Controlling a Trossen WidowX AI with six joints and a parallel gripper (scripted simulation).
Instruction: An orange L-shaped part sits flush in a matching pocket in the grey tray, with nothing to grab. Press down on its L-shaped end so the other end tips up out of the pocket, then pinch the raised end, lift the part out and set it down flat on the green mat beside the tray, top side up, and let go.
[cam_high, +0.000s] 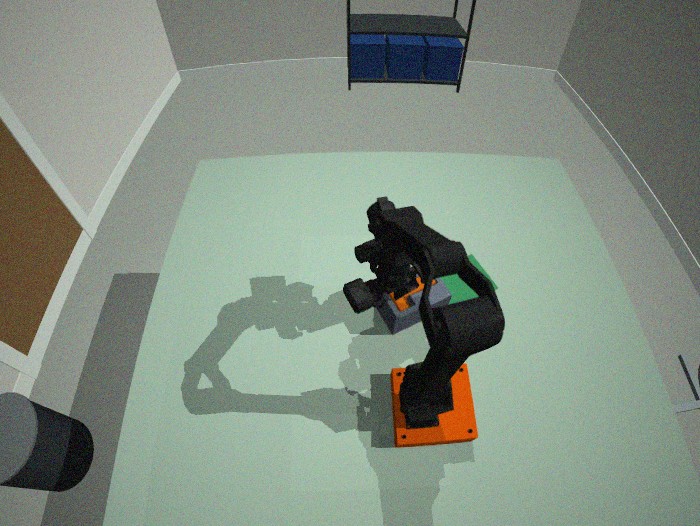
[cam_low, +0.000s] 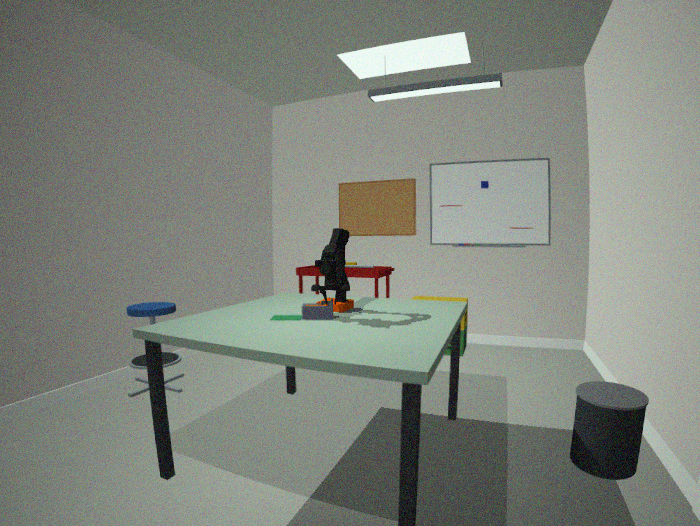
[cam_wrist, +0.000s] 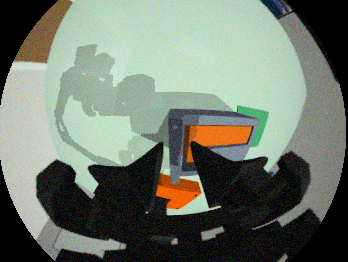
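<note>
My gripper tip is now 2 cm short of the orange L-shaped part, 5 cm to the left of it and 1 cm above it. The rest, counted from my gripper tip: green mat 8 cm ahead, 20 cm to the right, 8 cm below.
</note>
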